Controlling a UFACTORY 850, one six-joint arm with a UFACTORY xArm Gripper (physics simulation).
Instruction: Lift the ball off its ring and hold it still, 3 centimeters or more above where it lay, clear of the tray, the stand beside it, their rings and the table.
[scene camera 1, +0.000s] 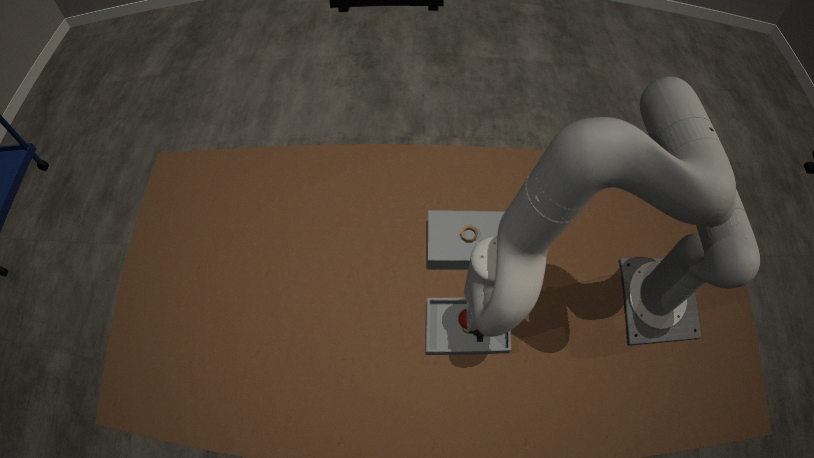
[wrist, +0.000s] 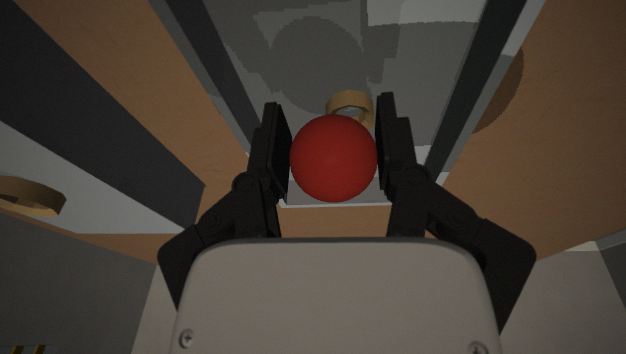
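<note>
The red ball sits between the black finger pads, which touch it on both sides. My gripper is shut on the ball. The tan ring lies in the grey tray. In the wrist view part of the ring's opening shows behind the ball, so the ball is off to one side of it or above it. I cannot tell the ball's exact height. The arm hides part of the ball and tray in the scene view.
The light grey stand is beside the tray and bears a second tan ring. The arm passes over the stand's right part. The robot base plate is on the right of the brown table.
</note>
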